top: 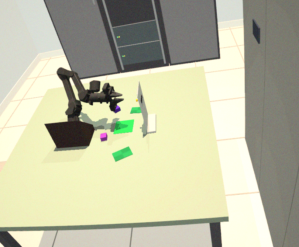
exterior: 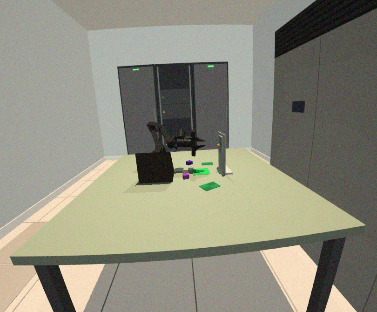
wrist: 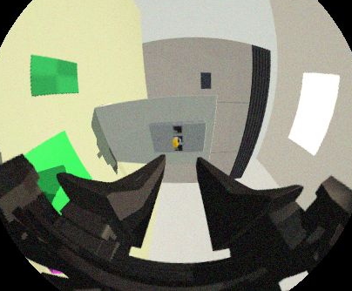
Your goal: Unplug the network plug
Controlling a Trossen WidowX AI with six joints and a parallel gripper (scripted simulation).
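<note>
My gripper tip is 9 cm short of the network plug, 4 cm to the left of it and 1 cm above it. From my gripper tip the other things lie so: upright panel 11 cm ahead, 8 cm below, 5 cm to the right; then green marked square 20 cm below, 5 cm behind, 2 cm to the right.
</note>
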